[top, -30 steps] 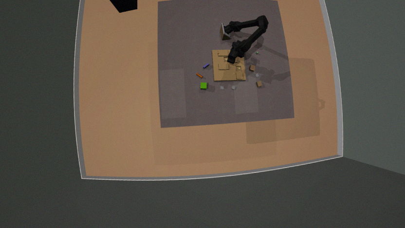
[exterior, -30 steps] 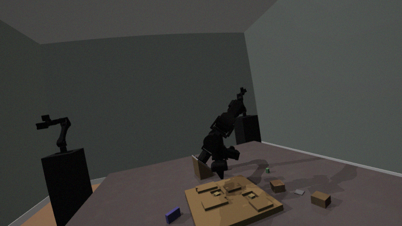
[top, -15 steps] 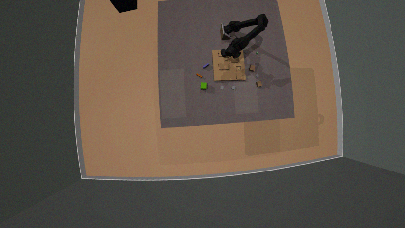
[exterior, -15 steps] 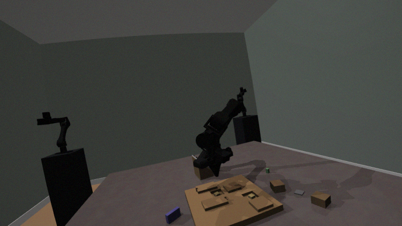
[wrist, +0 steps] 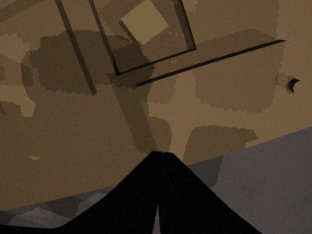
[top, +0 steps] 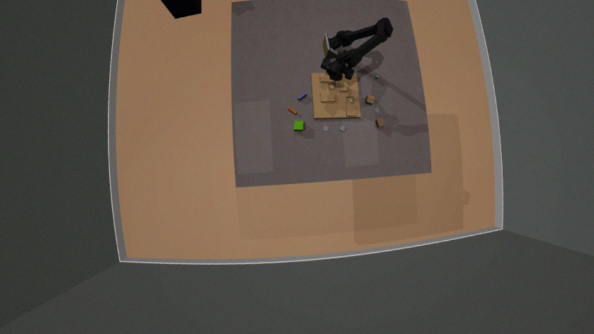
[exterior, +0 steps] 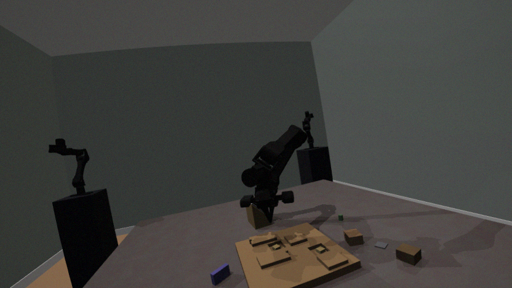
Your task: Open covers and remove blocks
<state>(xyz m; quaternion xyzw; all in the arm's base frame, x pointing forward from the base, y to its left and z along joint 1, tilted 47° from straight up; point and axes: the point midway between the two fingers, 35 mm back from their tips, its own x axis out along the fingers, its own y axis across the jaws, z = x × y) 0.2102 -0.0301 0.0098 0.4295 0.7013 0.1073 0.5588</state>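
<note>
The purple piece lies 21 cm to the right of my gripper tip, 10 cm ahead of it and 7 cm below it. Also, from my gripper tip: orange stick 28 cm to the right, 18 cm ahead, 7 cm below; green cube 28 cm ahead, 25 cm to the right, 6 cm below; tiny green piece 30 cm to the left, 7 cm below.
</note>
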